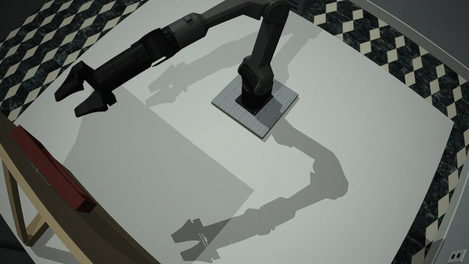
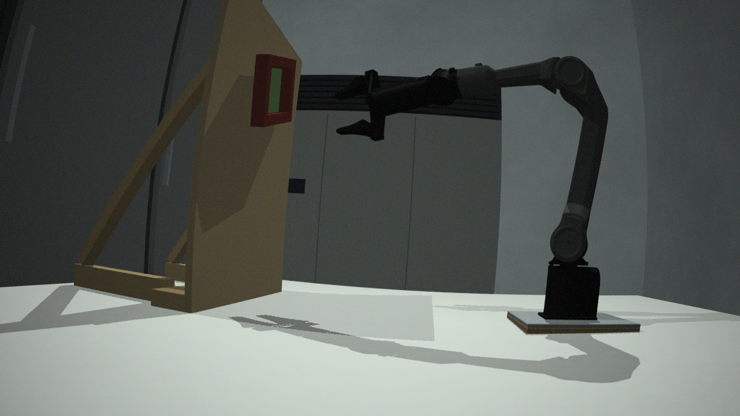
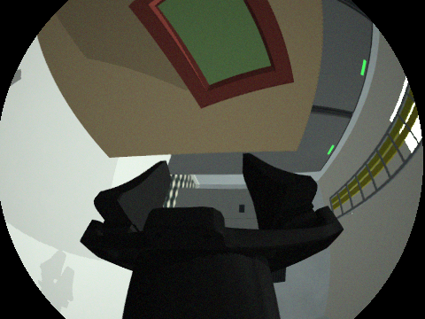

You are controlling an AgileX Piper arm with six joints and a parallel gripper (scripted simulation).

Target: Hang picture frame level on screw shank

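Now: the picture frame 110 mm to the left of my hand, 110 mm ahead of it and 20 mm above it. Also, from my hand: upright wooden board 130 mm ahead, 120 mm to the left, 100 mm below.
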